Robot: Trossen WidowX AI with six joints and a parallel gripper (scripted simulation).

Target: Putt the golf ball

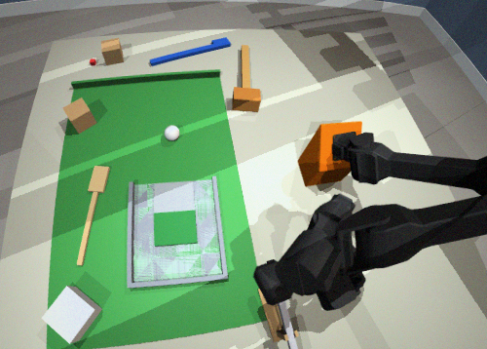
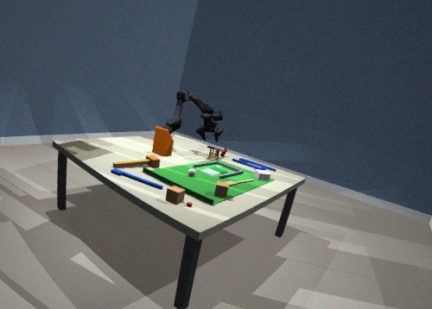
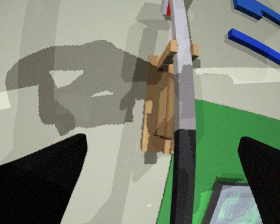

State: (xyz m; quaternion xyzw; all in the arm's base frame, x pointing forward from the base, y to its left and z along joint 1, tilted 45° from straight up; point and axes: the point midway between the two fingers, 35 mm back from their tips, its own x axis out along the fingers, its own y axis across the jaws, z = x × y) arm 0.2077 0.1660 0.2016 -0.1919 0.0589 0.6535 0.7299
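Right now my gripper tip is 20 mm short of the wooden stand, 40 mm to the right of it and 90 mm above it. From my gripper tip the other things lie so: green mat 270 mm ahead, 330 mm to the right, 130 mm below; then white cube 450 mm ahead, 50 mm to the right, 100 mm below; then red putter 20 mm ahead, 80 mm to the left, 70 mm below.
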